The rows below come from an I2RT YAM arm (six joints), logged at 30 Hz.
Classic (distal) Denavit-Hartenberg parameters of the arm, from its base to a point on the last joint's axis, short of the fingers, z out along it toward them. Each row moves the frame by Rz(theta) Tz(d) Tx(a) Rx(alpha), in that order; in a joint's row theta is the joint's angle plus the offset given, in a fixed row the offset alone. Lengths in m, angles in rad.
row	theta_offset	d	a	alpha
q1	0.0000	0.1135	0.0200	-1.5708
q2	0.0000	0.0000	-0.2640	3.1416
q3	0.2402	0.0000	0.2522	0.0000
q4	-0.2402	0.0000	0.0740	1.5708
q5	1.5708	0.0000	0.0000	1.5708
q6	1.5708	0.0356	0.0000	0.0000
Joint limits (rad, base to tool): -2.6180..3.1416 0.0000..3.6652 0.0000..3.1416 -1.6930..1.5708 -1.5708..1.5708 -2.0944..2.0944
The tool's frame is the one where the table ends.
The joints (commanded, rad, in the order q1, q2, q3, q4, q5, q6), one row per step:
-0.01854 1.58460 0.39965 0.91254 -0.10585 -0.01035
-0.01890 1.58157 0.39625 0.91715 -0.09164 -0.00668
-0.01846 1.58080 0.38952 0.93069 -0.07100 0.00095
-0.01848 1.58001 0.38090 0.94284 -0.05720 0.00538
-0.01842 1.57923 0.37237 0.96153 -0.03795 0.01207
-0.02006 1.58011 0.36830 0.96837 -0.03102 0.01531
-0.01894 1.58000 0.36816 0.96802 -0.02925 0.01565
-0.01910 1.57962 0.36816 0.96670 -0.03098 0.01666
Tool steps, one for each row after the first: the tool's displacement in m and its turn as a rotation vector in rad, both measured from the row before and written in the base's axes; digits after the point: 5 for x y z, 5 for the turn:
-0.00071 -0.00059 0.00039 -0.00035 -0.00387 -0.01503
-0.00116 -0.00059 -0.00009 0.00182 -0.00700 -0.02147
-0.00168 -0.00046 -0.00069 0.00067 -0.00405 -0.01449
-0.00149 -0.00064 0.00004 0.00150 -0.01065 -0.02025
-0.00075 -0.00068 -0.00051 0.00143 -0.00181 -0.00915
-0.00004 0.00024 -0.00004 -0.00009 0.00039 -0.00068
-0.00005 0.00002 -0.00004 0.00142 0.00094 0.00127

